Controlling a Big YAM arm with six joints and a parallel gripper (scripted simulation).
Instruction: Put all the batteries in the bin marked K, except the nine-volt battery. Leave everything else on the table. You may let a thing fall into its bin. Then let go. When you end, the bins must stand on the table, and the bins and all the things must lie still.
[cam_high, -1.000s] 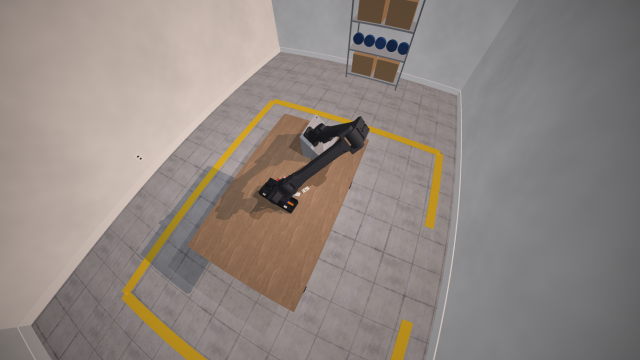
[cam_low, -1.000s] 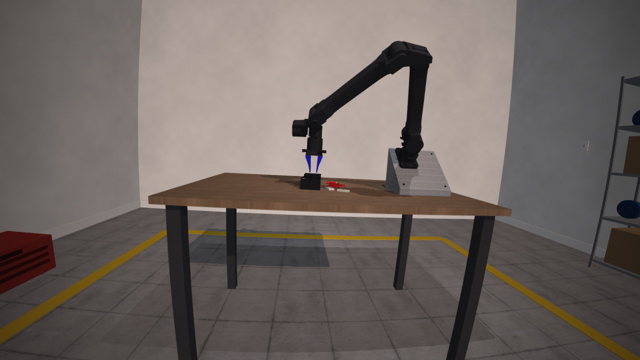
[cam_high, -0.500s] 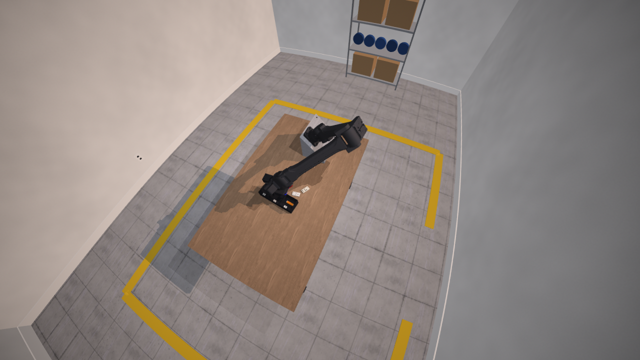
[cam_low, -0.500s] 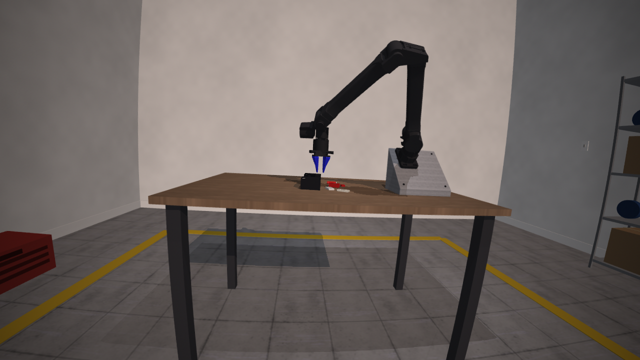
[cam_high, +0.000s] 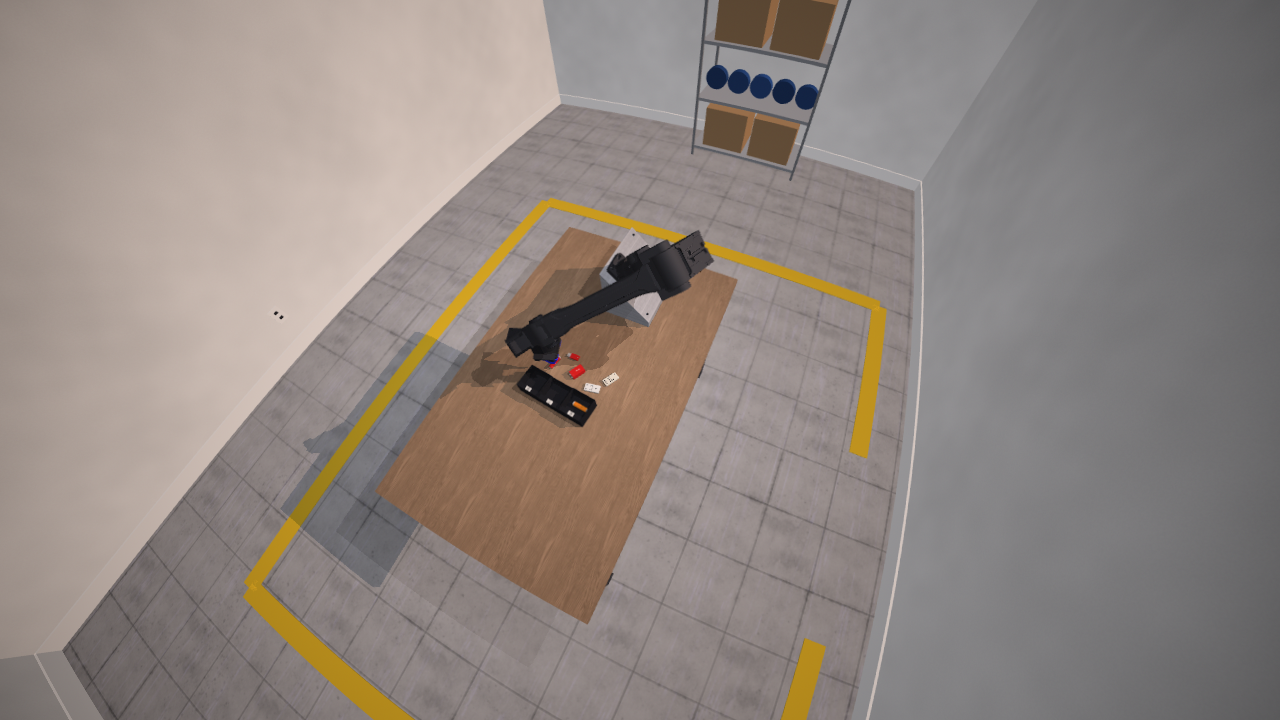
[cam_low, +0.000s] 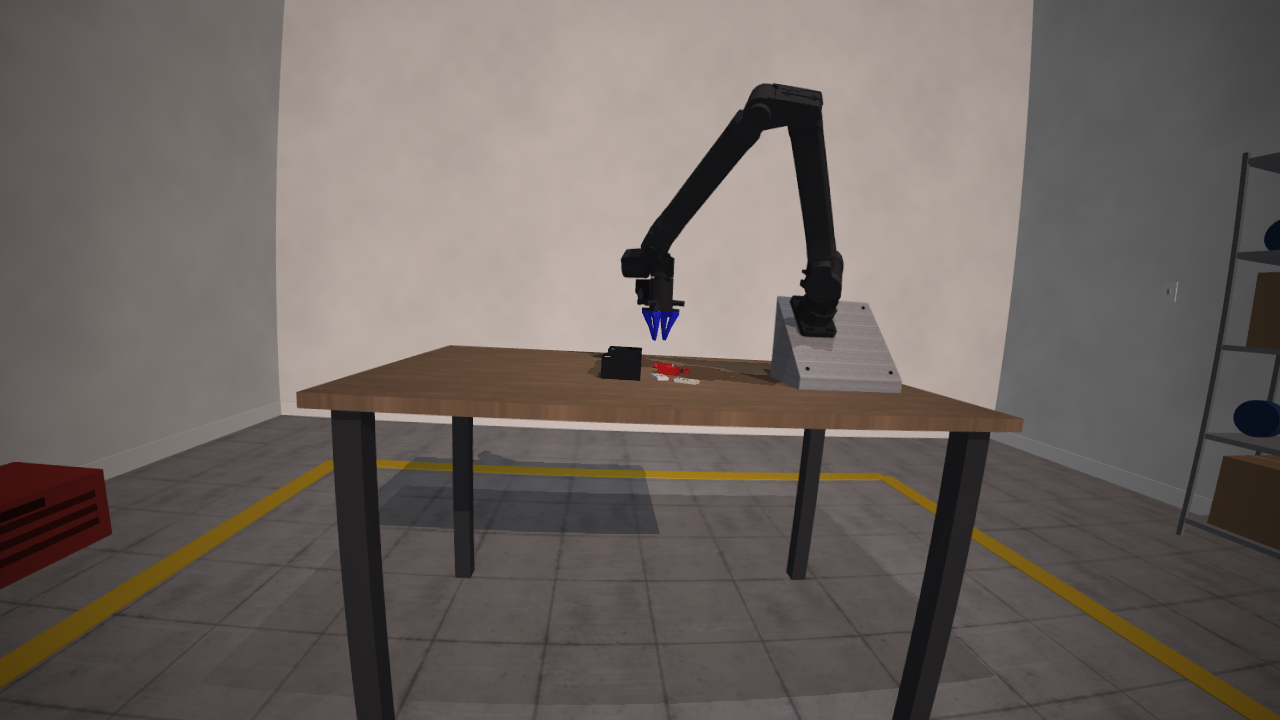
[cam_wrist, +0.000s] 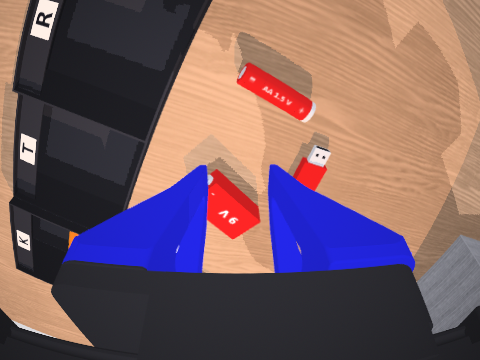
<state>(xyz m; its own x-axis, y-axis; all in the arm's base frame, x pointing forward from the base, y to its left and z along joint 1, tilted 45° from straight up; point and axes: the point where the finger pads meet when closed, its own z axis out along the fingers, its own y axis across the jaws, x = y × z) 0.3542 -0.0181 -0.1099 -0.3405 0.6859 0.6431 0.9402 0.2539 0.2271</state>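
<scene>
Now: hand 8 cm above the red cylindrical battery, 2 cm to the left of it and 2 cm past it. From my hand the other things lie so: black bin: 9 cm ahead, 6 cm below, 5 cm to the left; then red nine-volt battery: 7 cm below, 6 cm to the left, 1 cm behind; then red USB stick: 8 cm below, 7 cm behind, 2 cm to the left.
</scene>
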